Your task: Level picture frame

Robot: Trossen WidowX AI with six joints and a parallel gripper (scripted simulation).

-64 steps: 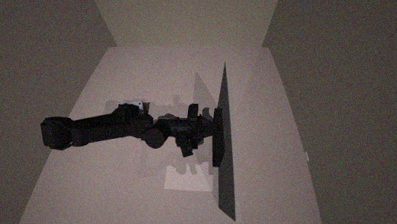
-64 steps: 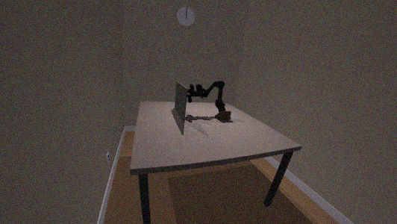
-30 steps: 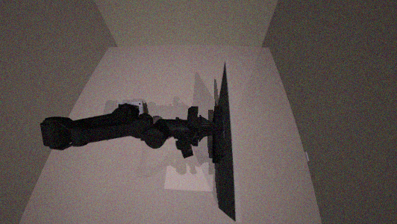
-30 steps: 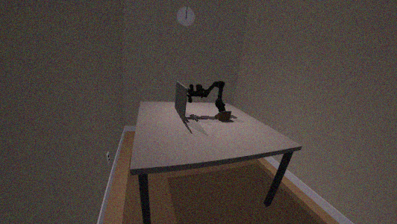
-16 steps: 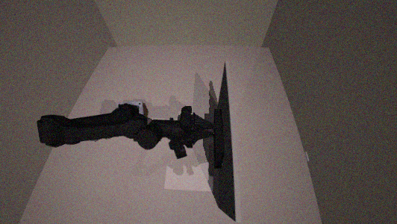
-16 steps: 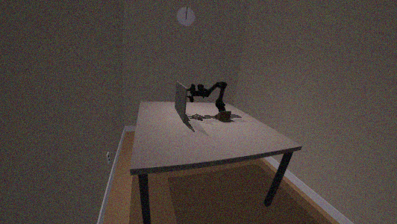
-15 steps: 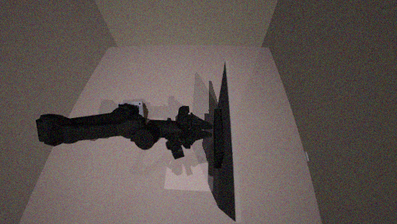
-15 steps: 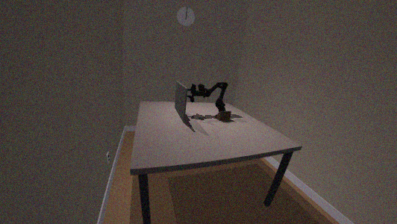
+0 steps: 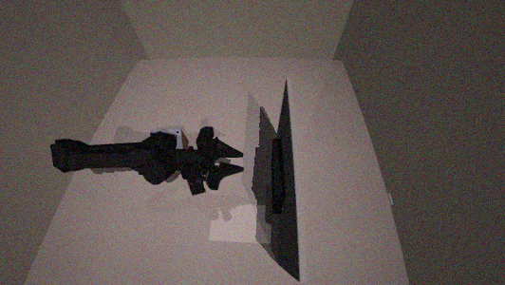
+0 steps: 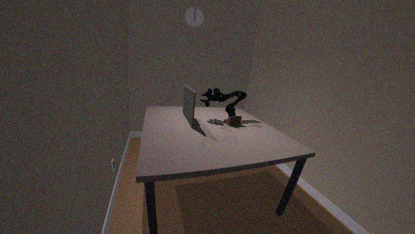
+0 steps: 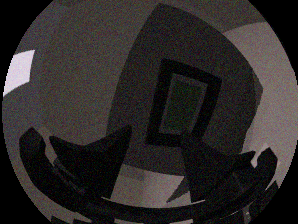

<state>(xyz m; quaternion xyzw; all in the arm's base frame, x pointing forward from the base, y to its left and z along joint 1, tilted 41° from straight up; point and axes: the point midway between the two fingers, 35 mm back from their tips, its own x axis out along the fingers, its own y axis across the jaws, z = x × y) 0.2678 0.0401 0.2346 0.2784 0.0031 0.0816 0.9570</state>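
Right now the picture frame is 100 mm ahead of my gripper tip and 60 mm below it. The rest, counted from my gripper tip: wall panel: 110 mm ahead, 70 mm below.
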